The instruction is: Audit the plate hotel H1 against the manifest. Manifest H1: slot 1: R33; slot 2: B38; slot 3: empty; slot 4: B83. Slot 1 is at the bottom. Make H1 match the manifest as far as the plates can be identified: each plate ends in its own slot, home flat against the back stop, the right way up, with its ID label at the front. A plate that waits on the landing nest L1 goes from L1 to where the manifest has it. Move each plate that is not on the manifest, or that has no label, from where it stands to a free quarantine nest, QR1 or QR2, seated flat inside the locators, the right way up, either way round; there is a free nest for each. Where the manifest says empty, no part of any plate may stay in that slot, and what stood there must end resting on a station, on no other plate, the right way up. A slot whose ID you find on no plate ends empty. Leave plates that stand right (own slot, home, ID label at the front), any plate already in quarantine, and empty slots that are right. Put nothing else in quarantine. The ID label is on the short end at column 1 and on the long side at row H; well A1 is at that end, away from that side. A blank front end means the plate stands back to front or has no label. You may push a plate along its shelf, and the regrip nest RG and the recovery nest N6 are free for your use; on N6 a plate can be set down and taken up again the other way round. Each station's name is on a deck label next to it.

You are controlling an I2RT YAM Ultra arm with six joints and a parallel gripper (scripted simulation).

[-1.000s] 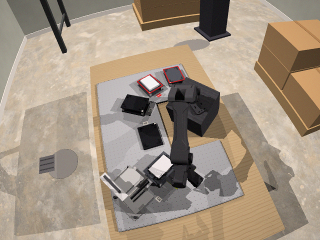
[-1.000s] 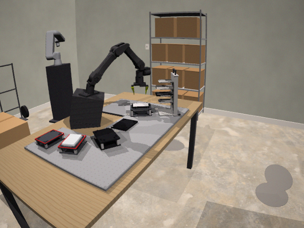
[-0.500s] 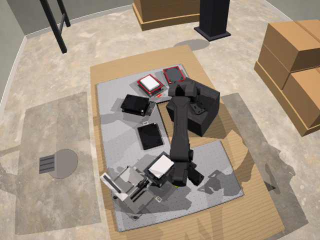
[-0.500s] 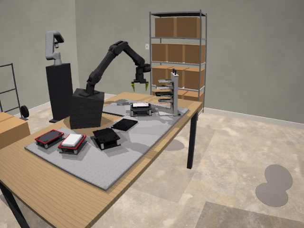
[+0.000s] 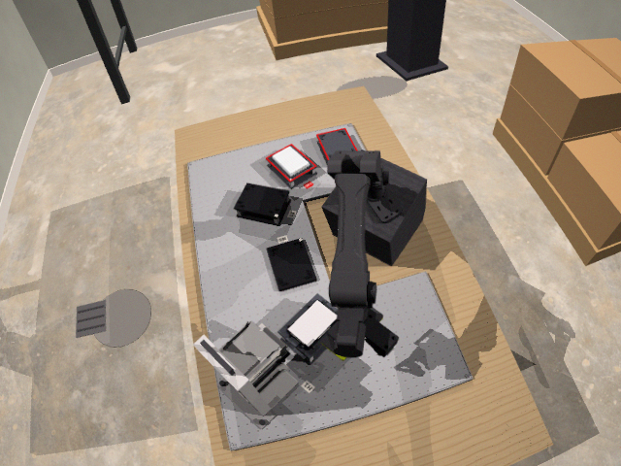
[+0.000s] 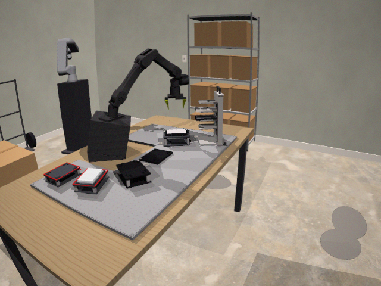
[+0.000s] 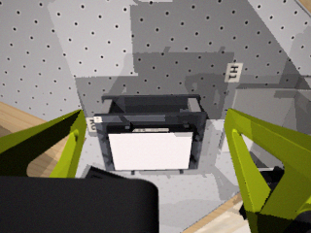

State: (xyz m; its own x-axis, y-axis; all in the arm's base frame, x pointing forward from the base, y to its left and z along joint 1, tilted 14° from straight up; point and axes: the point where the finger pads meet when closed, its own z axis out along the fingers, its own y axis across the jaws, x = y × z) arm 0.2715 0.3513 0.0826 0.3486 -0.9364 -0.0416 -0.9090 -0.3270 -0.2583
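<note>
Now: hand 5 cm short of the regrip nest, 14 cm to the left of it and 13 cm above it. Also, from my hand: RG deck label (5 cm behind, 17 cm to the right, 19 cm below); H1 deck label (14 cm ahead, 19 cm below); dark well plate (22 cm ahead, 7 cm to the right, 3 cm below).
</note>
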